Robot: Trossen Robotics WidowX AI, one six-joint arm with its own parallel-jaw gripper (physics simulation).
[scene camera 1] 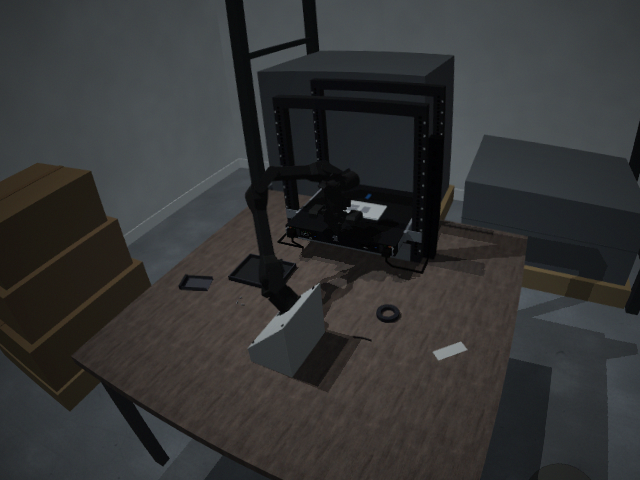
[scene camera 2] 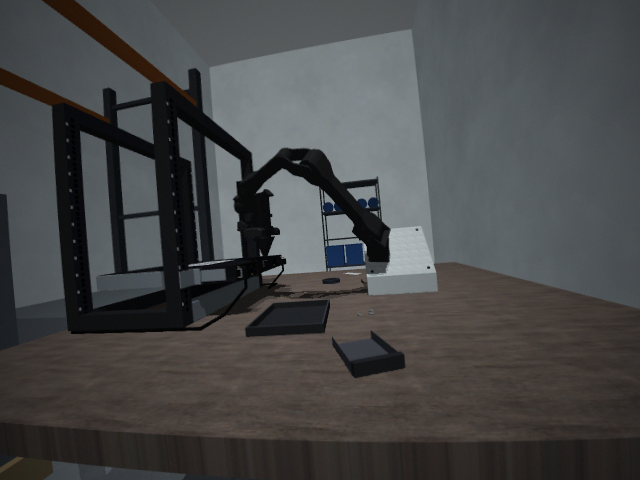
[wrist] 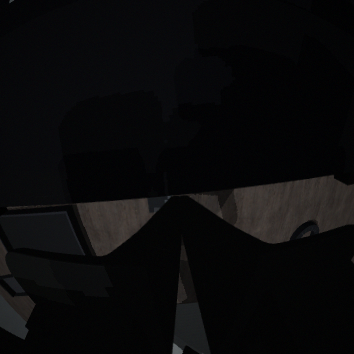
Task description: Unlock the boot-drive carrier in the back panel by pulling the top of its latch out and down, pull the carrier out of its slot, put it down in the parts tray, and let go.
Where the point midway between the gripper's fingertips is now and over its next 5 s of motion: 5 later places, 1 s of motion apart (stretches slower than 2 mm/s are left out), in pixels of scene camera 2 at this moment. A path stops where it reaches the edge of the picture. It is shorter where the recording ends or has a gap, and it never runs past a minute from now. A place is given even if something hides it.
My gripper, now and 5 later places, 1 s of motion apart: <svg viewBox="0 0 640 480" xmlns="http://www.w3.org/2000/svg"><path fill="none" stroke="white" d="M265 257L266 259L270 261L276 250L273 249L270 247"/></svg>
